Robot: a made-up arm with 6 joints.
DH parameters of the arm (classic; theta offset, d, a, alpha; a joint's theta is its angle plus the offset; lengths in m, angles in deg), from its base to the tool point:
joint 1: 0 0.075 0 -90
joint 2: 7.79 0 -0.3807 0
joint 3: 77.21 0 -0.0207 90
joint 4: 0 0.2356 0 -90
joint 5: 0 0 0 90
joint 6: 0 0.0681 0 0
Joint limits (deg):
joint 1: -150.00..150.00
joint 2: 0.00..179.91
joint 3: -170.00..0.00
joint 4: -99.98..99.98
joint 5: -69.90..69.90
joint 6: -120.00..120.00
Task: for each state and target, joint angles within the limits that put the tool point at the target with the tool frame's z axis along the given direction. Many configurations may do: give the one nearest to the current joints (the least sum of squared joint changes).
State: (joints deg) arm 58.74 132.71 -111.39 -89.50 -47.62 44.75
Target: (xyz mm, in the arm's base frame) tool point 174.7 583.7 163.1 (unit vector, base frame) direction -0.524 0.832 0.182
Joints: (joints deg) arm 68.24 147.57 -116.99 -62.50 -63.69 44.75
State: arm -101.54 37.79 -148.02 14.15 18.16 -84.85
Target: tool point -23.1 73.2 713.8 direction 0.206 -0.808 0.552
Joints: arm -73.85 66.70 -154.37 -1.79 59.17 -84.85
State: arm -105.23 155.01 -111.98 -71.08 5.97 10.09
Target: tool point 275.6 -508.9 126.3 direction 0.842 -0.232 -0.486
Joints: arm -66.13 141.90 -104.79 -99.88 -43.36 10.09
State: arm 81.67 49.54 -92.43 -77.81 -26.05 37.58
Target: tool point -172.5 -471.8 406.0 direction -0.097 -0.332 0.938
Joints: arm 69.73 0.32 -105.83 -77.05 1.41 37.58
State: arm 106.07 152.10 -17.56 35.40 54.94 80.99
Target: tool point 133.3 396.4 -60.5 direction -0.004 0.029 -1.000
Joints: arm 71.29 147.62 -64.88 4.01 10.78 80.99
